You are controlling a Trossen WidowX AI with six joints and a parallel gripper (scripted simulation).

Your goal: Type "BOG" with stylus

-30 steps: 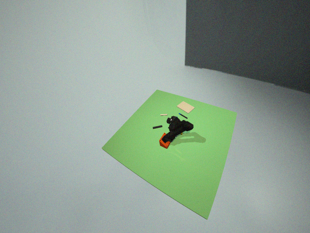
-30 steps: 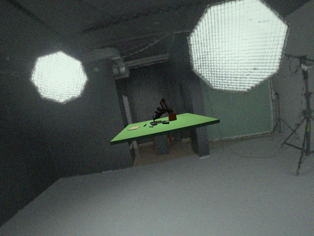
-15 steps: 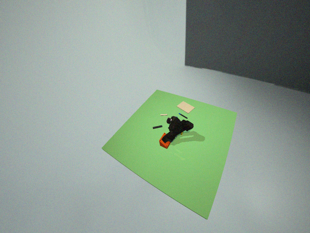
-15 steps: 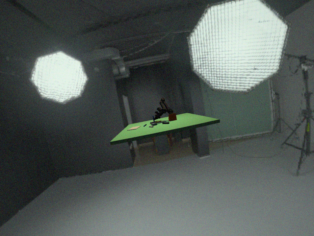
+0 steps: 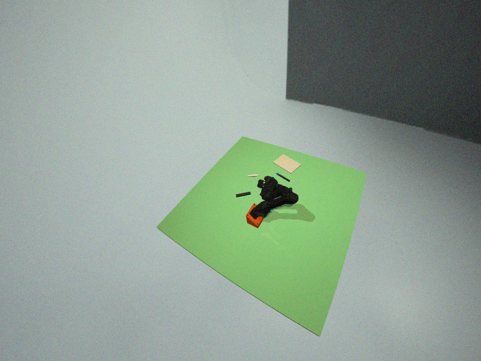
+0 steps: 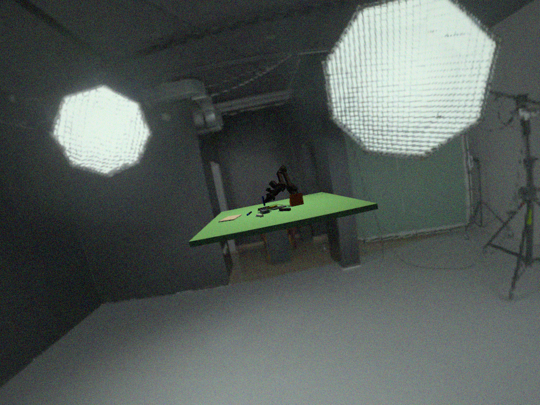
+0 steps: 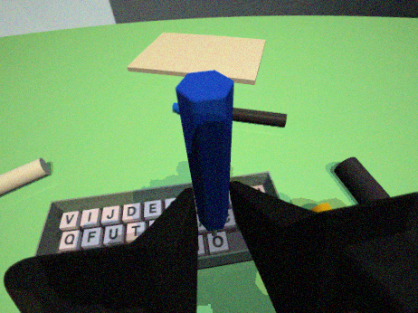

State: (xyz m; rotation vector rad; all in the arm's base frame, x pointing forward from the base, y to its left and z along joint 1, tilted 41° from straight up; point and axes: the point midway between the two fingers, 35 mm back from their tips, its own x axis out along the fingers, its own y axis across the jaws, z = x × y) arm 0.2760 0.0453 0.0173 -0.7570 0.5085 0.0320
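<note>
Right now the G key is 70 mm below my gripper tip, 30 mm ahead of it and 20 mm to the left of it. The rest, counted from my gripper tip: yellow pen: 110 mm to the right, 80 mm below, 40 mm behind; blue stylus: 20 mm below; O key: 70 mm below.
</note>
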